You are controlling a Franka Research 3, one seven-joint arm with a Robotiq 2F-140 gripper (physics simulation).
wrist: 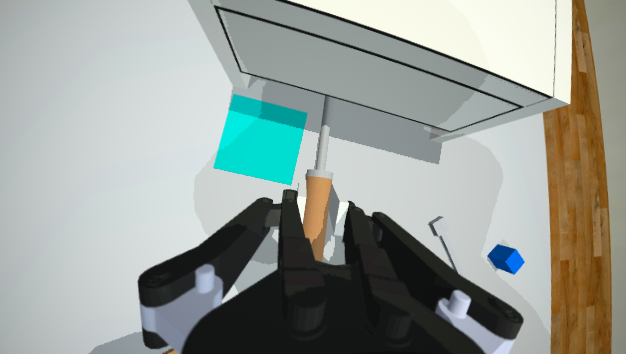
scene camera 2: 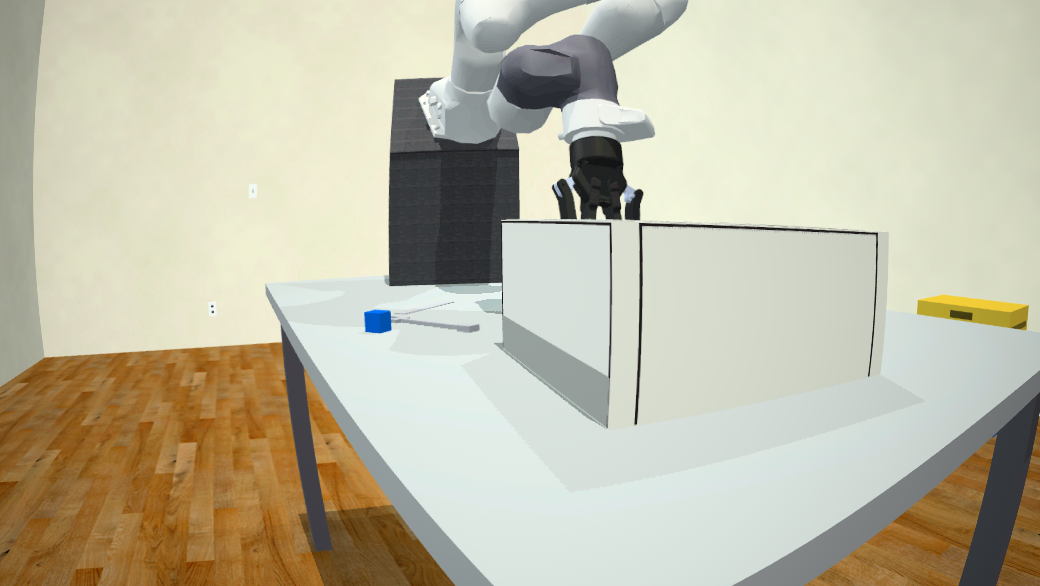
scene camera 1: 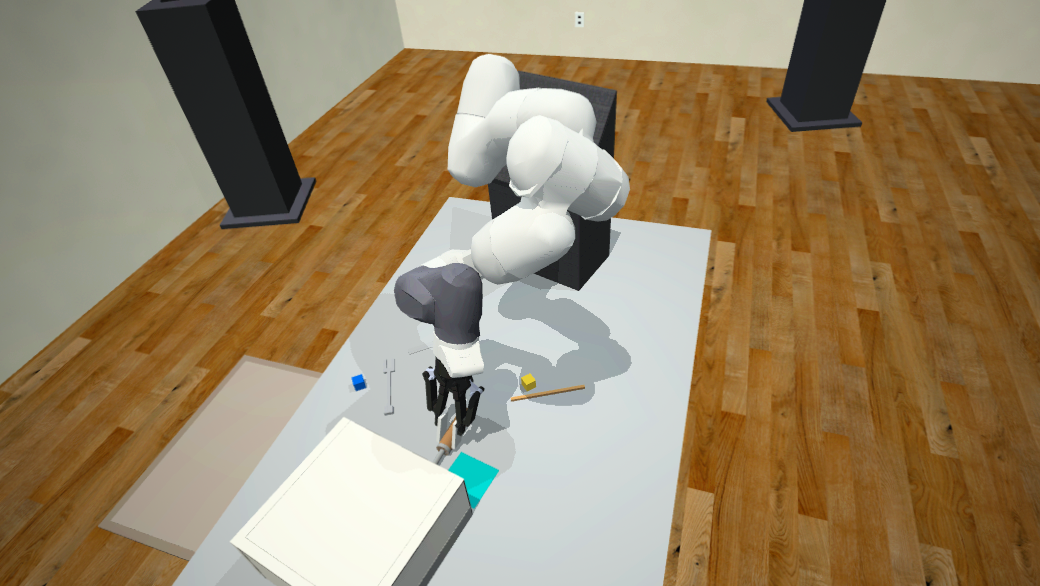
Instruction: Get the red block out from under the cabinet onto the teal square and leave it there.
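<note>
The white cabinet (scene camera 1: 356, 502) (scene camera 2: 749, 320) (wrist: 380, 65) stands on the table. The teal square (scene camera 1: 474, 476) (wrist: 260, 145) lies at the cabinet's edge, its far strip in shadow. My gripper (scene camera 1: 448, 430) (wrist: 317, 193) is shut on the wooden handle of a tool (scene camera 1: 446, 438) (wrist: 318, 200). The tool's grey metal shaft (wrist: 323, 145) runs forward under the cabinet's front panel, to the right of the teal square in the wrist view. Its far end is hidden. The red block does not show in any view. In scene camera 2 the fingertips are hidden behind the cabinet.
A blue block (scene camera 1: 358, 382) (scene camera 2: 377, 321) (wrist: 506, 259) and a thin grey tool (scene camera 1: 390, 385) (scene camera 2: 436, 322) (wrist: 445, 242) lie to one side. A yellow block (scene camera 1: 528, 382) and a thin wooden stick (scene camera 1: 548, 393) lie on the other side.
</note>
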